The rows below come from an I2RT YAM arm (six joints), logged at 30 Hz.
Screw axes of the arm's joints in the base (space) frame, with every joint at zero. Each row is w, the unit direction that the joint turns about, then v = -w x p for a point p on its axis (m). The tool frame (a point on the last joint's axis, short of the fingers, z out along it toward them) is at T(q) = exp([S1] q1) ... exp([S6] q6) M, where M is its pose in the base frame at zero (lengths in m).
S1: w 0 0 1 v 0 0 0
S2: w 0 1 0 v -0.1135 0 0.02
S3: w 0 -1 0 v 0.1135 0 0.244
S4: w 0 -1 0 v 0.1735 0 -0.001
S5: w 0 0 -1 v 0 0.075 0
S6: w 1 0 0 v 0 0.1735 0
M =
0 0 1 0.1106
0 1 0 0
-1 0 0 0.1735
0 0 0 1
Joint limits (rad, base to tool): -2.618..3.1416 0..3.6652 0..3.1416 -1.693..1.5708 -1.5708..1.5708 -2.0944..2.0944
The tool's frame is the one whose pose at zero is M.
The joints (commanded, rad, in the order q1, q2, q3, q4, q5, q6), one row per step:
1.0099, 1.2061, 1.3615, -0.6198, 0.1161, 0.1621
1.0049, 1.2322, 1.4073, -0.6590, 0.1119, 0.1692
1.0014, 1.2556, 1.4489, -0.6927, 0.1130, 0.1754
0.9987, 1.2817, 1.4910, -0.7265, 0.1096, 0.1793
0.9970, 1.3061, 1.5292, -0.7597, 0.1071, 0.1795
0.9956, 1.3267, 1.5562, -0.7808, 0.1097, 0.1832
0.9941, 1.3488, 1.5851, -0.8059, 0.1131, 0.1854
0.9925, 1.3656, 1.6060, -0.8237, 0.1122, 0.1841
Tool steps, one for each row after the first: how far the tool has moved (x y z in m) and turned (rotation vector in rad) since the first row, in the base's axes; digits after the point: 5 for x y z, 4 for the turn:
0.00285, 0.00237, 0.00503, -0.0114, 0.0169, -0.0045
0.00534, 0.00451, 0.00971, -0.0212, 0.0290, -0.0119
0.00796, 0.00748, 0.01370, -0.0332, 0.0426, -0.0135
0.01022, 0.01030, 0.01675, -0.0488, 0.0542, -0.0133
0.01262, 0.01314, 0.01819, -0.0597, 0.0635, -0.0189
0.01514, 0.01605, 0.01937, -0.0747, 0.0734, -0.0246
0.01715, 0.01837, 0.01997, -0.0868, 0.0804, -0.0249

